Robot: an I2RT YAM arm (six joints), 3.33 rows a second.
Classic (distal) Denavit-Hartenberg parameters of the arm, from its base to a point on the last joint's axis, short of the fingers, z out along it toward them. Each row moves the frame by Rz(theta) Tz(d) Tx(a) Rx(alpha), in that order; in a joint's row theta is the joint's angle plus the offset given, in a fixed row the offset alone. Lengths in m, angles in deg.
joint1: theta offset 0  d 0.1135  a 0.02  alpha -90
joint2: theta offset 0  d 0  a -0.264  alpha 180
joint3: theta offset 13.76  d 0  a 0.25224  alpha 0
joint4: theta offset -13.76  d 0  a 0.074  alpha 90
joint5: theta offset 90  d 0  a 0  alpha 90
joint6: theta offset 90  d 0.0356  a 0  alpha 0
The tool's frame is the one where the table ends.
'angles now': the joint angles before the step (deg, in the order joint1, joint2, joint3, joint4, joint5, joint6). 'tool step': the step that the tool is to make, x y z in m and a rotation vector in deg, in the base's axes. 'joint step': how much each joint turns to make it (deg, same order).
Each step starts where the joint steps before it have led.
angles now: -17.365, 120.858, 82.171, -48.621, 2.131, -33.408
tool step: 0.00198, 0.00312, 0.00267, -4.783, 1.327, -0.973
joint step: 0.983, -0.023, 0.568, -0.612, 5.049, 1.726
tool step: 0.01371, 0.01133, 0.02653, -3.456, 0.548, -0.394
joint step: 2.426, 0.002, 6.383, -6.426, 3.607, 2.688
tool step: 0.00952, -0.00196, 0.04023, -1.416, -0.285, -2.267
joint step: 0.176, 0.000, 9.355, -9.223, 1.420, 2.427
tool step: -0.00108, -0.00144, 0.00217, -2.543, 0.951, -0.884
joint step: -0.001, -0.001, 0.415, -0.918, 2.732, 0.786
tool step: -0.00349, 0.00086, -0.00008, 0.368, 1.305, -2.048
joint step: 0.001, 0.001, 0.001, -1.903, 0.000, 2.121
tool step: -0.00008, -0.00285, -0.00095, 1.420, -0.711, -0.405
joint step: -0.525, 0.021, -0.132, 0.526, -1.551, -0.108
